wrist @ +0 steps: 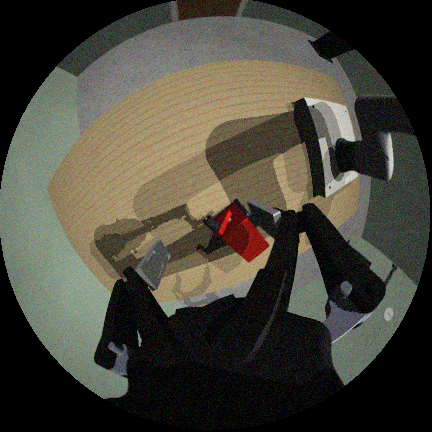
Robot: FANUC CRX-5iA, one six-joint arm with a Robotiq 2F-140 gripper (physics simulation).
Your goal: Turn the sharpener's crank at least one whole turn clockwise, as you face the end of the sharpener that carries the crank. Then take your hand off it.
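Pixels of known places: gripper, between the fingertips: [205, 230]; arm's base, origin of its link: [342, 154].
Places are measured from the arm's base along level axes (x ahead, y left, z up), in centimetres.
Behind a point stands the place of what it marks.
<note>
The sharpener [246, 241] @(y 13.2, x 54.0, z 7.7 cm) has a red body with black end parts and a bright red piece on top. It is near the middle of the wrist view, on the wooden table [165, 120] @(y -23.0, x 64.0, z -5.1 cm). Its dark crank [212, 225] @(y 6.1, x 60.4, z 7.7 cm) shows at the left end of the body, small and partly lost in shadow; its exact angle is hard to tell. My gripper [205, 230] @(y 1.4, x 60.8, z 17.6 cm) is open and empty. The left finger pad stands apart from the sharpener, out to its left. The right pad is close beside the red body, on its right; whether it touches cannot be told.
The robot's white and black base plate [340, 172] @(y 7.4, x 3.4, z 0.1 cm) stands at the table's right side, with the dark arm rising from it. Shadows of the arm and gripper lie across the table. The table's edge curves along the left and lower side, with green floor beyond.
</note>
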